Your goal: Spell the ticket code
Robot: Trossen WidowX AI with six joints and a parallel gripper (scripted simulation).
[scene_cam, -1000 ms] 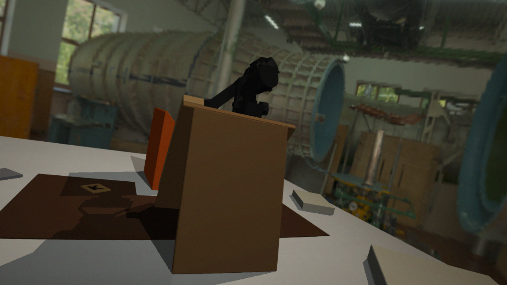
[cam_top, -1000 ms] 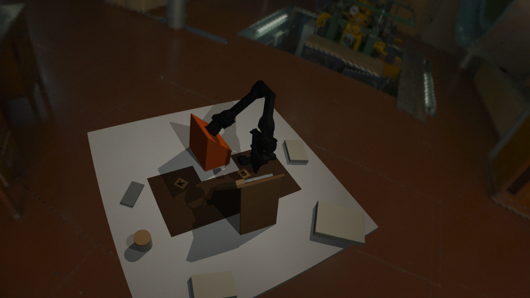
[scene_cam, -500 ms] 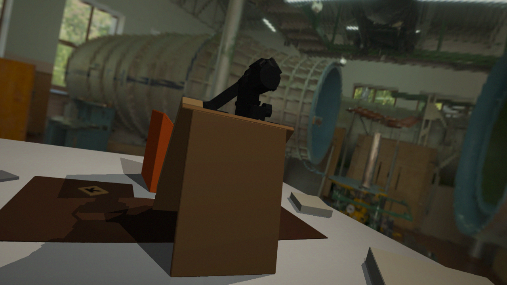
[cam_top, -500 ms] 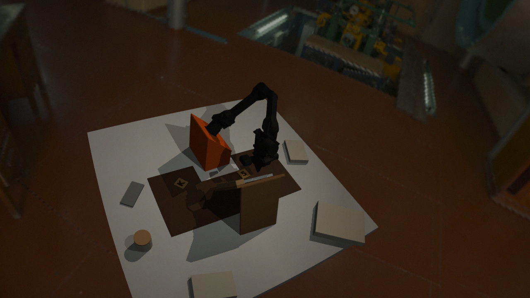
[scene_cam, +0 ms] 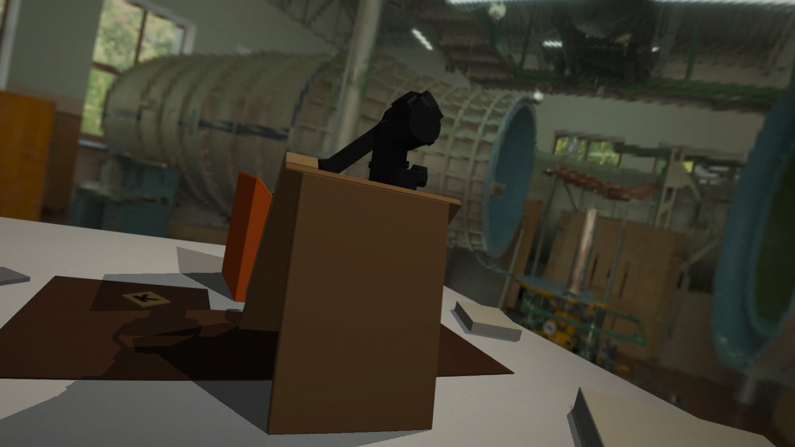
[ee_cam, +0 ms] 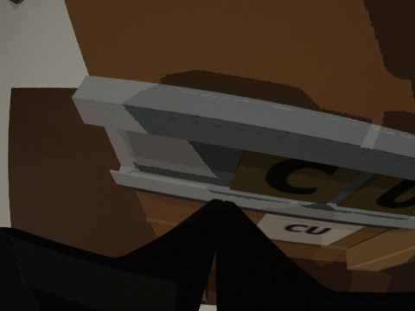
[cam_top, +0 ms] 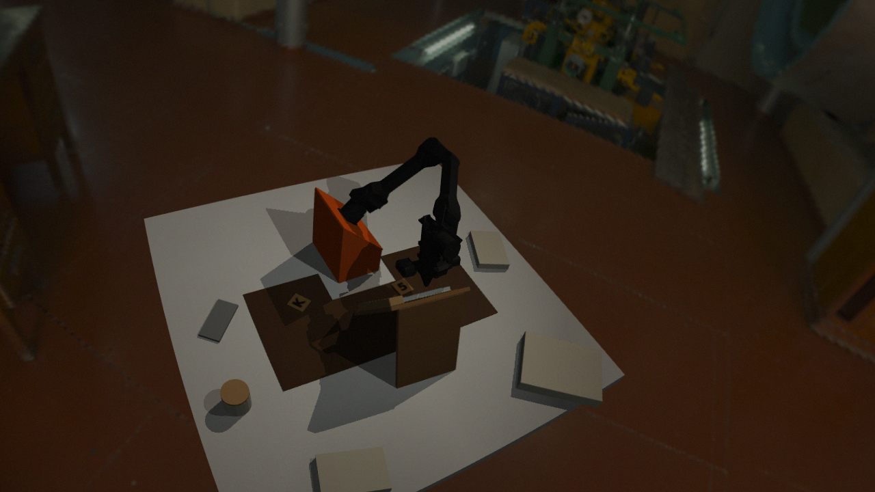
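My gripper tip is now 10 mm short of the c tile, 40 mm to the left of it and 20 mm above it. From my gripper tip the other things lie so: white ticket 50 mm behind, 70 mm to the right, 90 mm below; then k tile 260 mm behind, 290 mm to the right, 180 mm below; then dark brown mat 170 mm behind, 70 mm to the right, 180 mm below.
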